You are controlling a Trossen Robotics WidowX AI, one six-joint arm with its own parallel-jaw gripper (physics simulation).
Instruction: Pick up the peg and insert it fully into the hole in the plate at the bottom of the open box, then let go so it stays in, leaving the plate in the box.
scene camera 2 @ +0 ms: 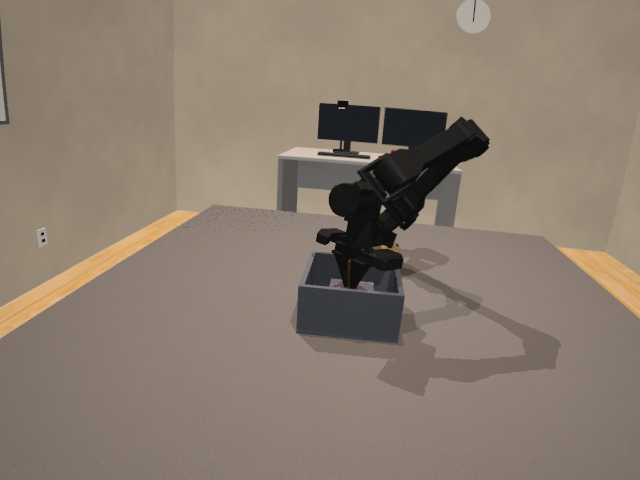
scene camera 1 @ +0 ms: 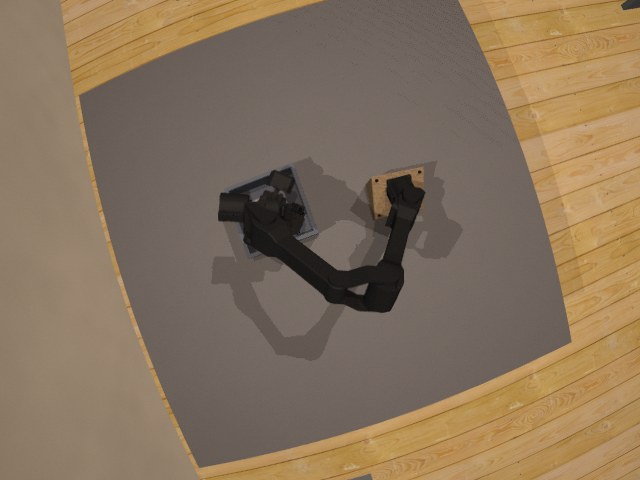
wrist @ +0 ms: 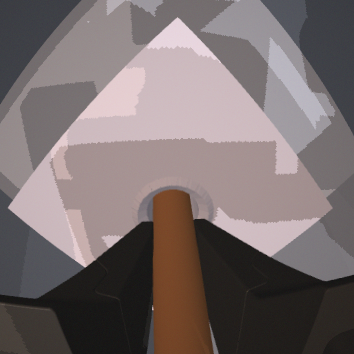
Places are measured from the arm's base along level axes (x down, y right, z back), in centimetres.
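Pixels of known places: gripper, fingertip midpoint: point(scene camera 2: 349, 288) point(wrist: 173, 231); arm's base, link origin: point(scene camera 1: 399, 187).
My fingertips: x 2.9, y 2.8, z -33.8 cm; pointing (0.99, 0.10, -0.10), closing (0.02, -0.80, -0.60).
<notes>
Ahead of a thing's pixels: the offset from my fingertips to its top centre. "pt": to the spot under its first point. Level surfaces: height alone.
The orange-brown peg @(dx -6.3, dy -0.1, dz +0.1 cm) point(scene camera 2: 348, 273) point(wrist: 177, 270) is held between the fingers of my gripper point(scene camera 2: 349, 285) point(wrist: 173, 231), which is shut on it inside the box. In the wrist view the peg's far end overlaps the hole @(pt dx +0.1, dy -1.4, dz +0.1 cm) point(wrist: 204, 207) in the pale pink plate @(dx +0.0, dy -0.4, dz +0.5 cm) point(wrist: 175, 95); the hole's rim shows behind and on both sides of the peg. Whether the tip is inside the hole or above it cannot be told. The plate lies at the bottom of the open grey-blue box @(dx -3.7, dy -0.4, dz +0.5 cm) point(scene camera 1: 311, 233) point(scene camera 2: 348, 314). In scene camera 1 the arm hides the peg and the hole.
The box stands on a grey-brown surface @(dx +6.1 cm) point(scene camera 1: 361, 387) point(scene camera 2: 180, 387). The arm's base is mounted on a wooden block point(scene camera 1: 381, 198) to the right of the box in scene camera 1. The box's walls stand close around the gripper. A desk point(scene camera 2: 287, 178) with monitors stands at the back.
</notes>
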